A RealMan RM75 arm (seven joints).
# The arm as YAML. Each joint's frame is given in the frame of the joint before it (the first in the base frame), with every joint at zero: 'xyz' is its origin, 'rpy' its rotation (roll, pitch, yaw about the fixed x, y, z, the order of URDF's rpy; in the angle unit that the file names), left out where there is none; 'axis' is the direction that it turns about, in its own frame. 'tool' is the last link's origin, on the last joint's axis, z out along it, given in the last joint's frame.
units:
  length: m
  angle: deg
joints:
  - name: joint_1
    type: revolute
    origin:
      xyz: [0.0, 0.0, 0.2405]
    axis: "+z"
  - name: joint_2
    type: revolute
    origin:
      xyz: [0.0, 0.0, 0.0]
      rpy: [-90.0, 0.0, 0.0]
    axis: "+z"
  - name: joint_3
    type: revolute
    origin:
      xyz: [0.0, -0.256, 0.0]
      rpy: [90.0, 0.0, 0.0]
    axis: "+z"
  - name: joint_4
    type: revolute
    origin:
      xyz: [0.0, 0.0, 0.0]
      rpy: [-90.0, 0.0, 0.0]
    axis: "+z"
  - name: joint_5
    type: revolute
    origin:
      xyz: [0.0, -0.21, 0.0]
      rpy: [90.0, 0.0, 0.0]
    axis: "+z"
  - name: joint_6
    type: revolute
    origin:
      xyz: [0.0, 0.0, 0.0]
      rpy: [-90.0, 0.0, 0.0]
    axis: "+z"
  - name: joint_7
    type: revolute
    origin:
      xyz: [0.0, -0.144, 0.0]
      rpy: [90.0, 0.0, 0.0]
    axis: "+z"
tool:
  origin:
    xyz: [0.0, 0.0, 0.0]
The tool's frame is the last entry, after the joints.
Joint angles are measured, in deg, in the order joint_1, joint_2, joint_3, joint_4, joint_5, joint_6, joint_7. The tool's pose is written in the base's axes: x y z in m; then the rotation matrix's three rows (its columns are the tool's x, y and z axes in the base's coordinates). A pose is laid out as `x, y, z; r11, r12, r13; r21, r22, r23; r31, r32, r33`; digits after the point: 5 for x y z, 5 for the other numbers.
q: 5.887, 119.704, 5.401, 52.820, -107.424, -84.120, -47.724
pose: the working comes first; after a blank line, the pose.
Where each joint sits with the arm in this pose, in the base's axes (m; each line is computed from the numbers above, not from the rounded line before):
joint_1: 0.0000 0.0000 0.2405
joint_2: 0.0000 0.0000 0.2405
joint_3: 0.2212 0.0228 0.1136
joint_4: 0.2212 0.0228 0.1136
joint_5: 0.2471 0.0413 -0.0939
joint_6: 0.2471 0.0413 -0.0939
joint_7: 0.1988 0.1767 -0.1028
the tool: 0.1988 0.1767 -0.1028

0.19883, 0.17668, -0.10281; 0.79385, -0.50730, -0.33535; 0.24669, -0.23540, 0.94007; -0.55584, -0.82900, -0.06173
